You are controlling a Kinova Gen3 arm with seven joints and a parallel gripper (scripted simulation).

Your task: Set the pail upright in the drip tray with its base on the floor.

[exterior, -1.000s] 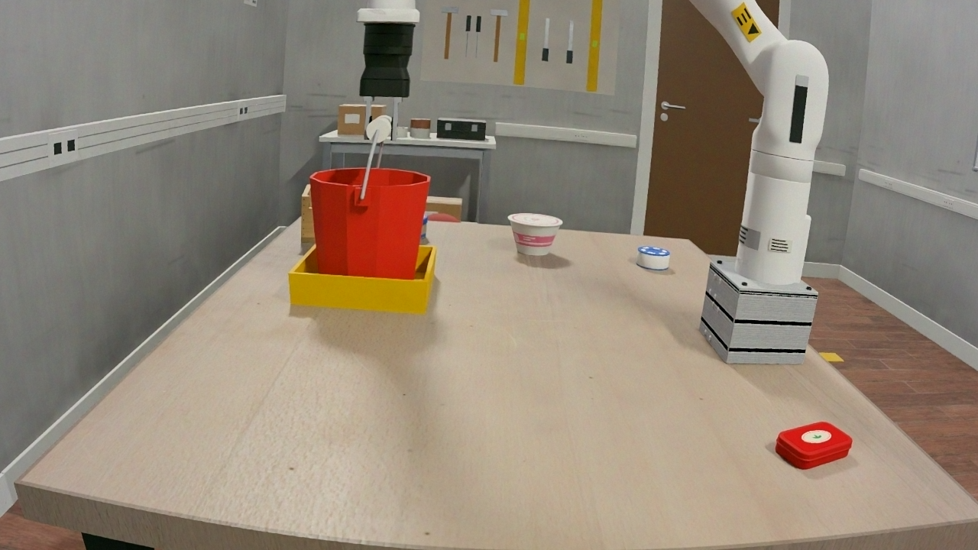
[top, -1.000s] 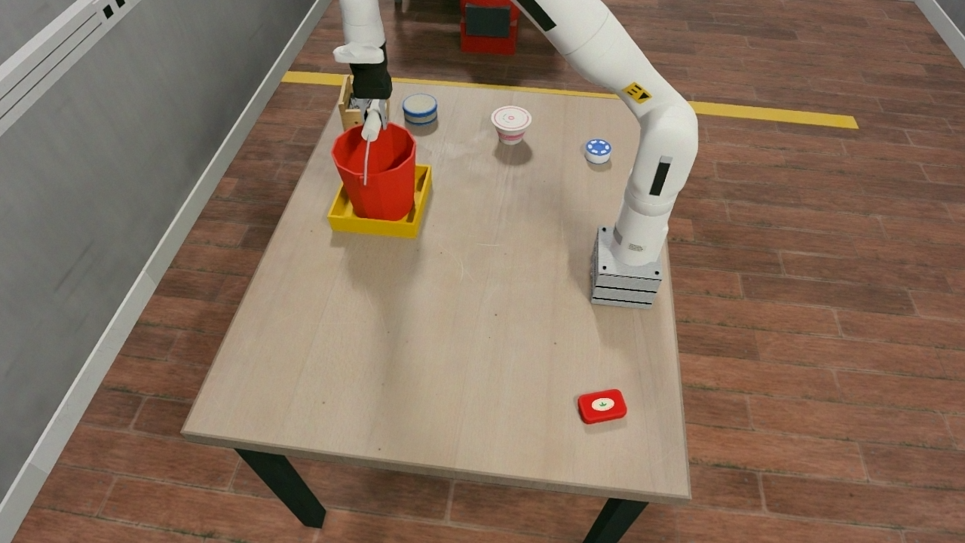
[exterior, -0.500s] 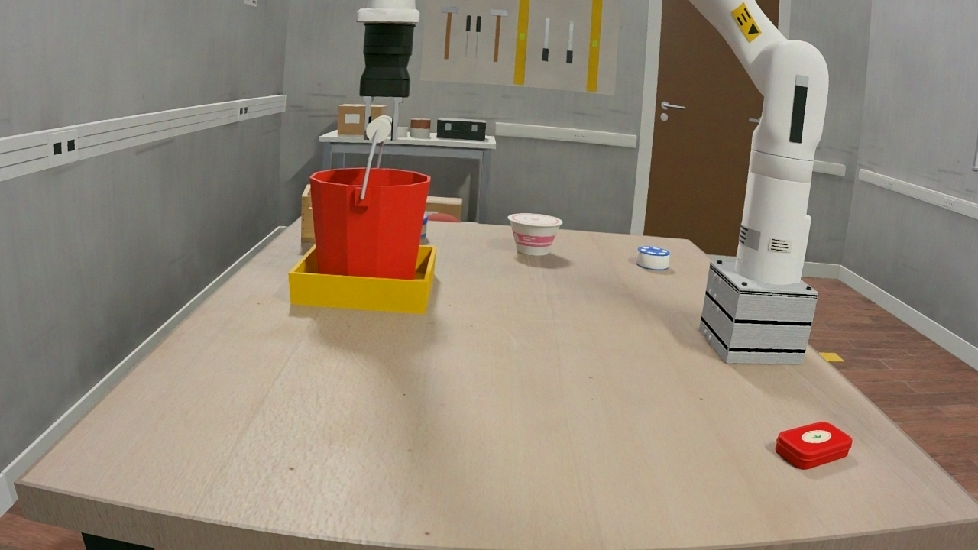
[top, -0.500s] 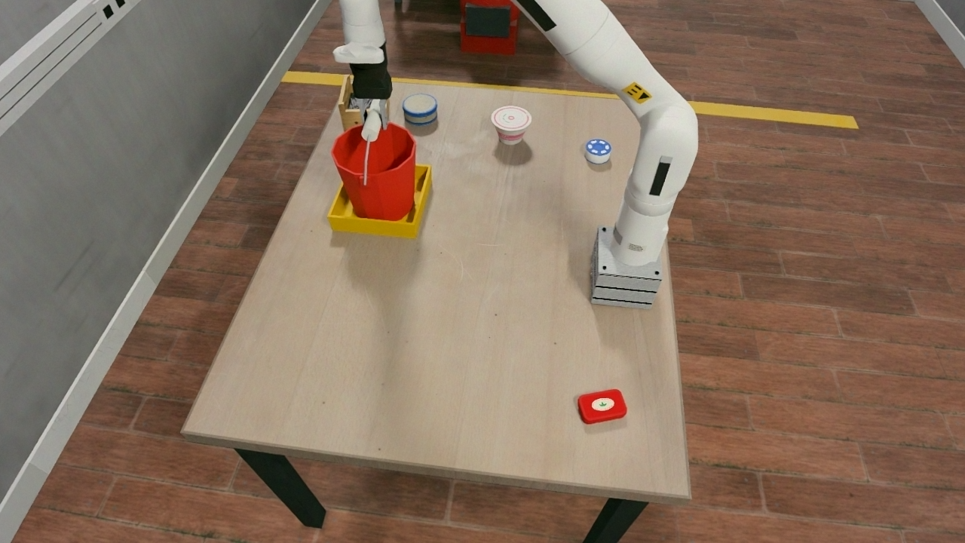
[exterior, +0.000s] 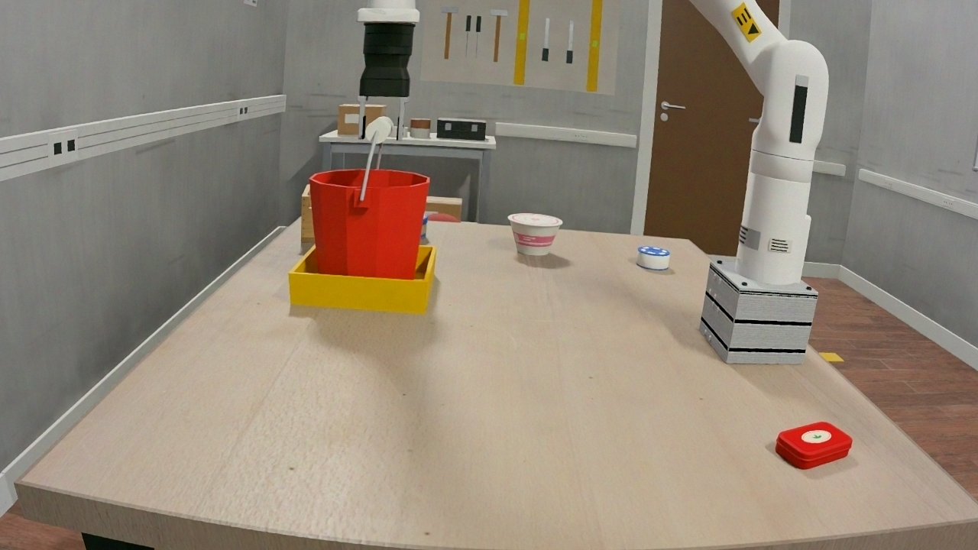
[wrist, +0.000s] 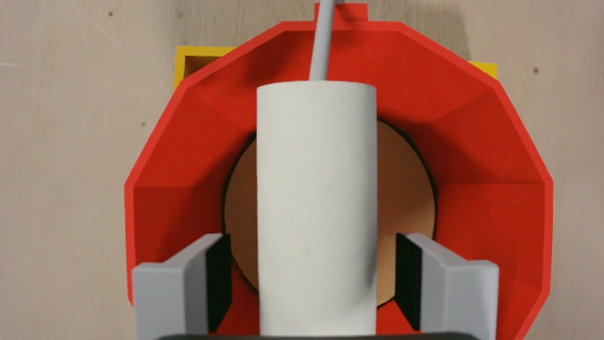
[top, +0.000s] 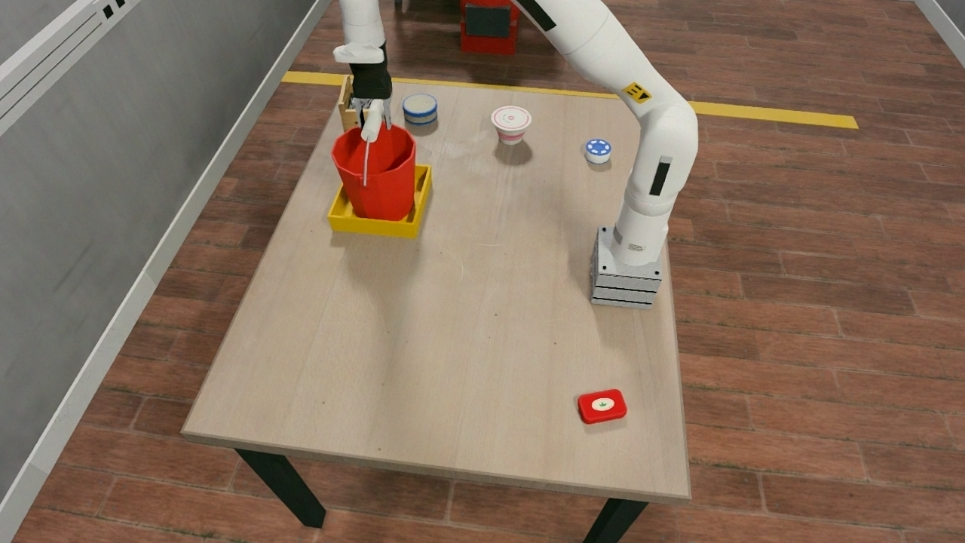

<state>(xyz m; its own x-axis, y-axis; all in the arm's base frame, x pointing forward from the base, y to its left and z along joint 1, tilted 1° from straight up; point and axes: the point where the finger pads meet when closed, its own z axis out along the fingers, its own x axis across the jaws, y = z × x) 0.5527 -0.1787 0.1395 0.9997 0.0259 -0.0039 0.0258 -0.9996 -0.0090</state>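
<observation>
My gripper is now 3 cm above the pail handle and 1 cm short of it. Also, from my hand: red pail: 10 cm below, 1 cm ahead; yellow drip tray: 24 cm below, 1 cm ahead; blue-banded round tin: 36 cm to the right, 23 cm below, 2 cm behind.
</observation>
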